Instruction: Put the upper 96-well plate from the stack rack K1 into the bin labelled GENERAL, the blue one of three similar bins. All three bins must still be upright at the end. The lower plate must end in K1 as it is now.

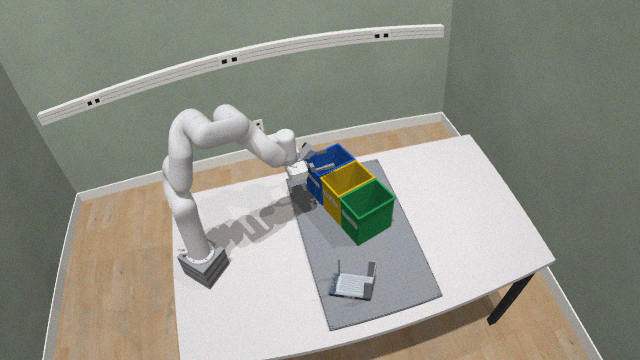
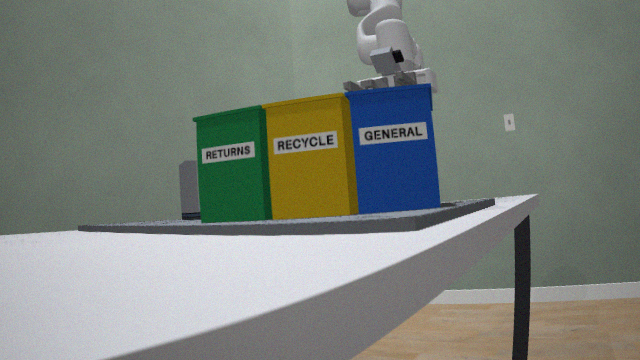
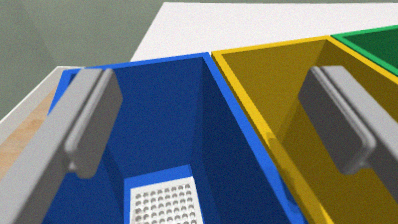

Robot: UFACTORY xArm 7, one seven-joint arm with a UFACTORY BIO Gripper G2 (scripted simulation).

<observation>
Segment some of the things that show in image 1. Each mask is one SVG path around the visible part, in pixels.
A yellow recycle bin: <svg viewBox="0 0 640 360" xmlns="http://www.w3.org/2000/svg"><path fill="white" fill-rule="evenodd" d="M357 160L320 177L324 208L339 225L341 225L341 202L339 197L375 179Z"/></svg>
A green returns bin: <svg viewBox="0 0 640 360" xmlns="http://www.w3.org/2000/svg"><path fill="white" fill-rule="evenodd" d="M377 178L339 197L341 202L341 228L358 246L391 226L396 197Z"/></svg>
</observation>
